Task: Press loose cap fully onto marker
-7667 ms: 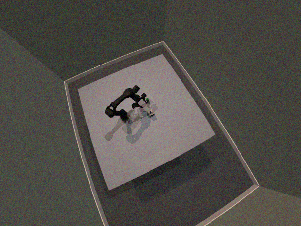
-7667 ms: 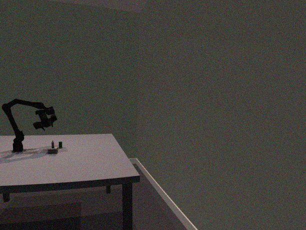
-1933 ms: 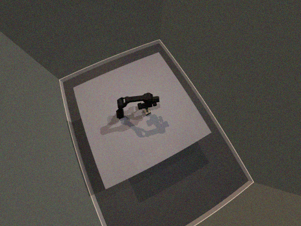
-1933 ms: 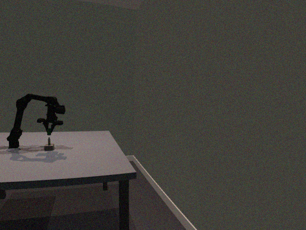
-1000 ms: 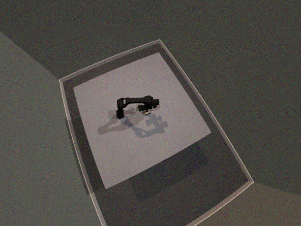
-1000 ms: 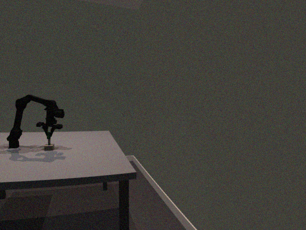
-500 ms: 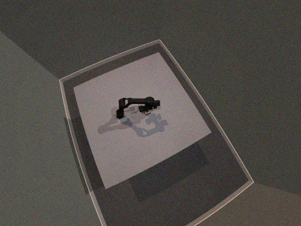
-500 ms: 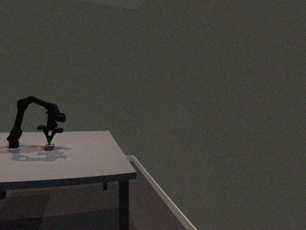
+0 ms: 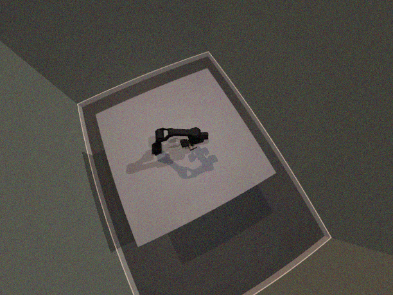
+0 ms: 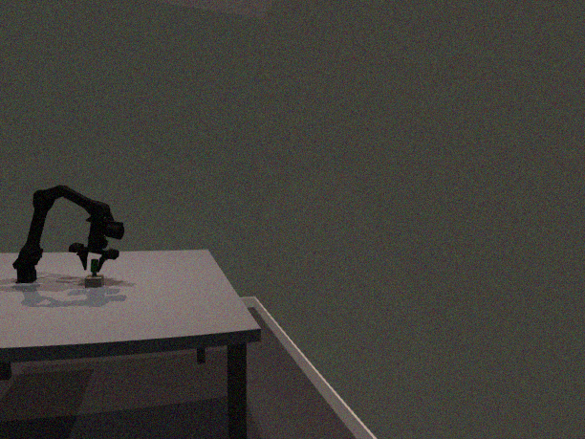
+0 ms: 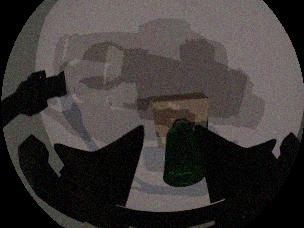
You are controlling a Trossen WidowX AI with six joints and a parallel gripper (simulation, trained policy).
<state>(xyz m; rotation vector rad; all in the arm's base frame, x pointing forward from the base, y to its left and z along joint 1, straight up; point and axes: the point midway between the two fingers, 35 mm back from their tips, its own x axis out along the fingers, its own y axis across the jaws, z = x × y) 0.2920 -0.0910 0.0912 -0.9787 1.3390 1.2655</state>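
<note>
Now: gripper tip 2 cm below the dark green cap, 1 cm to the left of it and 1 cm short of it. Round my gripper tip: tan holder block: 4 cm below, 1 cm to the right, 1 cm ahead.
</note>
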